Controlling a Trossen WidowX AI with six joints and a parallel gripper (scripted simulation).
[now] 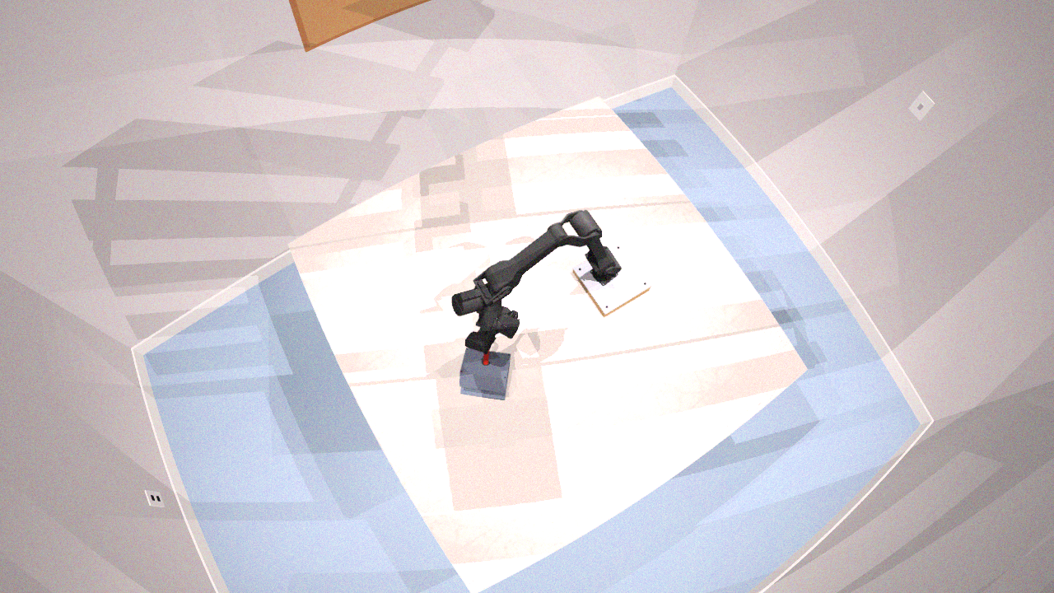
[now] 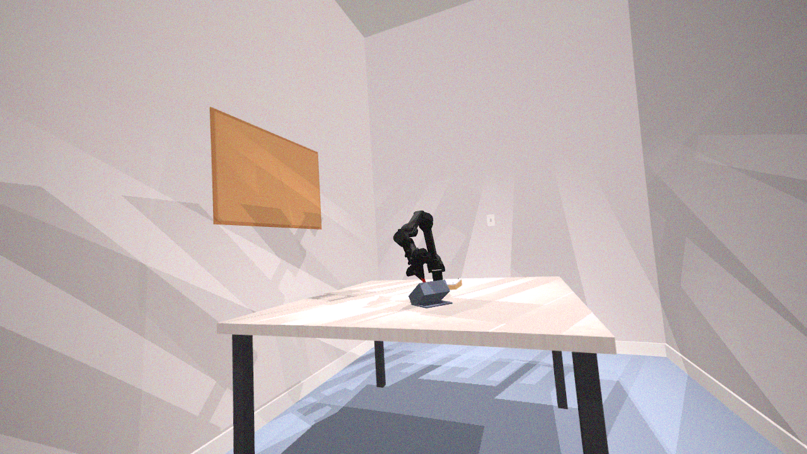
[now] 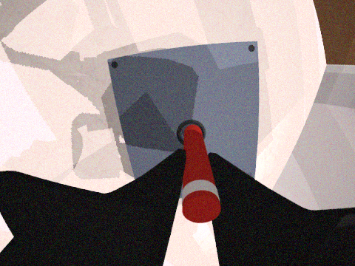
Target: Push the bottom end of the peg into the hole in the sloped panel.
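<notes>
Now: the grey sloped panel 6 cm below my gripper tip, 3 cm to the left of it and 3 cm ahead of it. Round my gripper tip: red peg 1 cm to the right, 1 cm behind, 1 cm above.
</notes>
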